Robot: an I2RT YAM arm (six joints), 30 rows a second.
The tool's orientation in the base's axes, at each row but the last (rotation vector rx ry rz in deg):
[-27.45, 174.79, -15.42]
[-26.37, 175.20, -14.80]
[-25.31, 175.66, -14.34]
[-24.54, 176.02, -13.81]
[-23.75, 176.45, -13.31]
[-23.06, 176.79, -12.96]
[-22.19, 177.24, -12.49]
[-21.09, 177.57, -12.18]
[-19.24, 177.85, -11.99]
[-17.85, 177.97, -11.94]
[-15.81, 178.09, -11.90]
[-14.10, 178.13, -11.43]
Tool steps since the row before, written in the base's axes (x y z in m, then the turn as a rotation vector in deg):
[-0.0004, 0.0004, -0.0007, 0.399, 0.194, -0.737]
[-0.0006, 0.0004, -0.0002, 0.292, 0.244, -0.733]
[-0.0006, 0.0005, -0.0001, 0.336, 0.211, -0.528]
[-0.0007, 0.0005, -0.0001, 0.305, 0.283, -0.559]
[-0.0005, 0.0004, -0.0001, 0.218, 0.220, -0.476]
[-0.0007, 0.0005, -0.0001, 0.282, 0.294, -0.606]
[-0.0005, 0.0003, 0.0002, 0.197, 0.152, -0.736]
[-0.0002, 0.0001, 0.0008, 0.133, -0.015, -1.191]
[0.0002, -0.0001, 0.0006, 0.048, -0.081, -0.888]
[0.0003, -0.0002, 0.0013, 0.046, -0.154, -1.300]
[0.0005, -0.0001, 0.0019, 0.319, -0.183, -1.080]
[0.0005, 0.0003, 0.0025, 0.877, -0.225, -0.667]
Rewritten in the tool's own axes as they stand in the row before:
[0.0003, 0.0006, 0.0006, -0.429, 0.193, 0.720]
[0.0005, 0.0006, 0.0001, -0.341, 0.270, 0.702]
[0.0004, 0.0007, 0.0000, -0.376, 0.193, 0.507]
[0.0005, 0.0007, 0.0000, -0.366, 0.275, 0.526]
[0.0004, 0.0005, 0.0000, -0.266, 0.225, 0.449]
[0.0005, 0.0007, 0.0000, -0.346, 0.298, 0.569]
[0.0004, 0.0004, -0.0003, -0.229, 0.201, 0.715]
[0.0002, 0.0000, -0.0008, -0.129, 0.117, 1.186]
[-0.0002, -0.0002, -0.0006, -0.031, 0.030, 0.892]
[-0.0003, -0.0004, -0.0013, -0.015, 0.015, 1.310]
[-0.0005, -0.0004, -0.0019, -0.279, -0.090, 1.103]
[-0.0006, -0.0001, -0.0025, -0.826, -0.271, 0.713]

